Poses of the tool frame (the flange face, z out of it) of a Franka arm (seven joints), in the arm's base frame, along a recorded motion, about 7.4 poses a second.
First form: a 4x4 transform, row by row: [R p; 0 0 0 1], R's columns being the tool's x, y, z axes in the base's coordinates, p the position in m. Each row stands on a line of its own.
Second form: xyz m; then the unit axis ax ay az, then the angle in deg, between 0 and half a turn. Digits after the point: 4 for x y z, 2 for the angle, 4 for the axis.
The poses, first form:
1:
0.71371 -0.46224 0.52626 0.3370
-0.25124 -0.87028 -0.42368 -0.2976
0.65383 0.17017 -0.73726 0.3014
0 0 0 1
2:
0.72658 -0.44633 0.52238 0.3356
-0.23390 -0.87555 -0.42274 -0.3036
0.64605 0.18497 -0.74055 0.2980
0 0 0 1
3:
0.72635 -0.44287 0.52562 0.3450
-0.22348 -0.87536 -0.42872 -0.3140
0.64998 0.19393 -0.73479 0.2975
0 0 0 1
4:
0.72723 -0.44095 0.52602 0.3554
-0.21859 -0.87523 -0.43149 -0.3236
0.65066 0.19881 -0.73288 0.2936
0 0 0 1
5:
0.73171 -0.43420 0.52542 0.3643
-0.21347 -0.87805 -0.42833 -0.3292
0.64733 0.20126 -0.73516 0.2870
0 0 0 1
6:
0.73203 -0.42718 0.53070 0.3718
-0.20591 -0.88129 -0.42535 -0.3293
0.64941 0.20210 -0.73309 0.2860
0 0 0 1
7:
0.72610 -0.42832 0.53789 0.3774
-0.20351 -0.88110 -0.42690 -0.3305
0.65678 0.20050 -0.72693 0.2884
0 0 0 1
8:
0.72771 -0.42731 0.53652 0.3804
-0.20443 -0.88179 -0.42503 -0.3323
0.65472 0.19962 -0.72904 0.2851
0 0 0 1
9:
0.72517 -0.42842 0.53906 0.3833
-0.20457 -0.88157 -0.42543 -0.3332
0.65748 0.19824 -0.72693 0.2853
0 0 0 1
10:
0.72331 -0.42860 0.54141 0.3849
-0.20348 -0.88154 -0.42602 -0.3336
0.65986 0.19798 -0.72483 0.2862
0 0 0 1
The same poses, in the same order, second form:
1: 0.3370 -0.2976 0.3014 0.9236 -0.1984 0.3282 161.25
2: 0.3356 -0.3036 0.2980 0.9270 -0.1887 0.3240 160.87
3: 0.3450 -0.3140 0.2975 0.9269 -0.1851 0.3266 160.37
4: 0.3554 -0.3236 0.2936 0.9271 -0.1833 0.3271 160.13
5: 0.3643 -0.3292 0.2870 0.9283 -0.1797 0.3255 160.18
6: 0.3718 -0.3293 0.2860 0.9284 -0.1756 0.3274 160.25
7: 0.3774 -0.3305 0.2884 0.9268 -0.1756 0.3321 160.21
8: 0.3804 -0.3323 0.2851 0.9272 -0.1755 0.3308 160.32
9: 0.3833 -0.3332 0.2853 0.9265 -0.1759 0.3326 160.33
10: 0.3849 -0.3336 0.2862 0.9260 -0.1758 0.3341 160.31
